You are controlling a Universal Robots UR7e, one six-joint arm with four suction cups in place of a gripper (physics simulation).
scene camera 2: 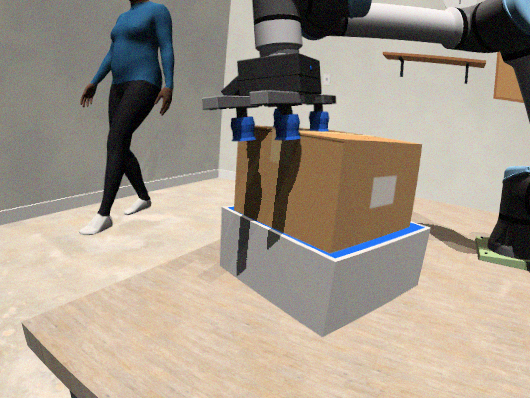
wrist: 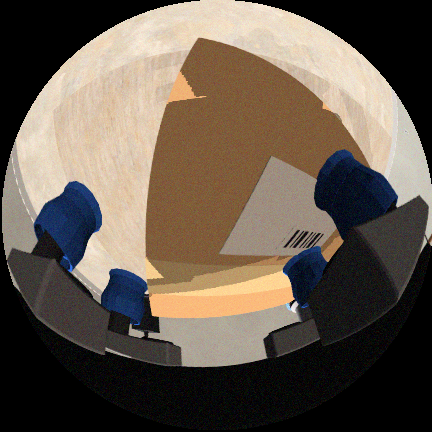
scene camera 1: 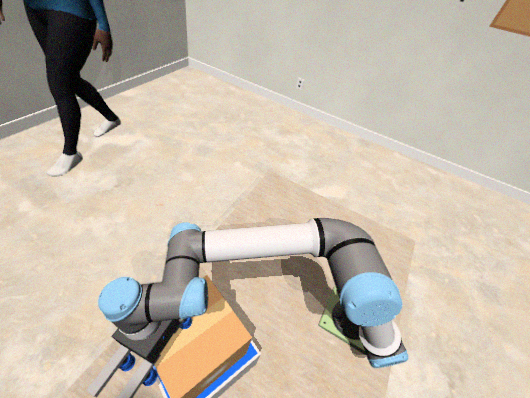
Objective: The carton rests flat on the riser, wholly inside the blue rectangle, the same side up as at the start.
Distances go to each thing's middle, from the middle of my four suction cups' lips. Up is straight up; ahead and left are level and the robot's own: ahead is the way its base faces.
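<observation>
I see the brown carton (scene camera 2: 333,190), which is 60 mm behind my suction cup, 70 mm to the right of it and 80 mm below it. The riser (scene camera 2: 325,292) is 70 mm behind my suction cup and 80 mm to the right of it, and it is 220 mm below it.
</observation>
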